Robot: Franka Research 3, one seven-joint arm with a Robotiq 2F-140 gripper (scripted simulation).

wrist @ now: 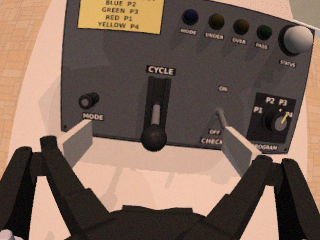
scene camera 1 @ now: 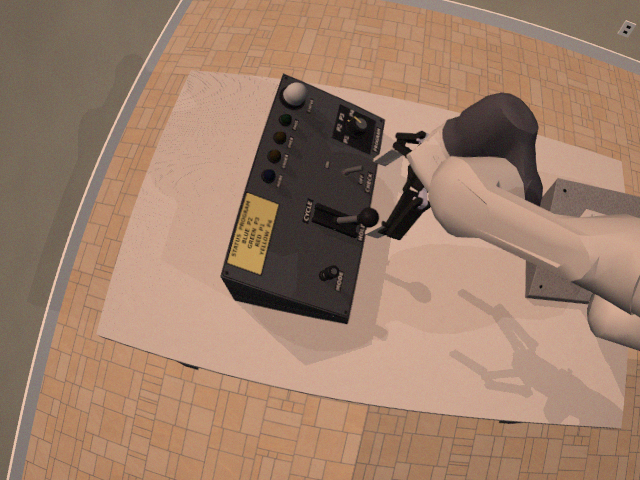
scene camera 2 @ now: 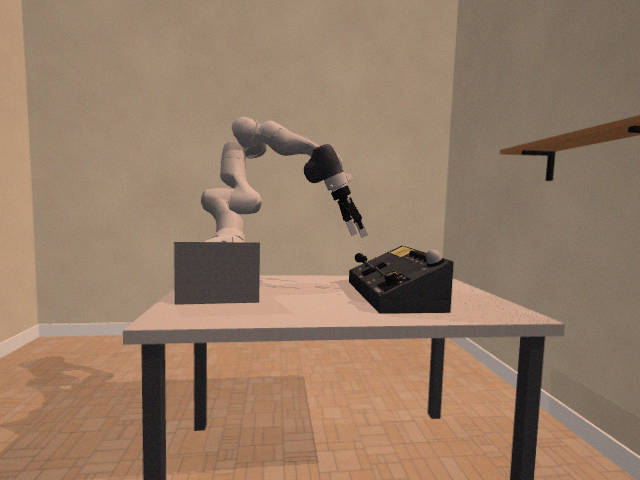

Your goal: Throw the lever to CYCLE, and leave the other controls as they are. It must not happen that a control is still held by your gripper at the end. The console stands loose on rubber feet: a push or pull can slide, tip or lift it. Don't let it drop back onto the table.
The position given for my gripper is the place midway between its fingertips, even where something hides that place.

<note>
In view: my gripper (scene camera 1: 375, 197) and a dark console (scene camera 1: 279, 248).
The dark console also shows in the wrist view (wrist: 217, 63) and in scene camera 2 (scene camera 2: 425, 286). My gripper also shows in the wrist view (wrist: 157, 135) and in scene camera 2 (scene camera 2: 359, 235).
</note>
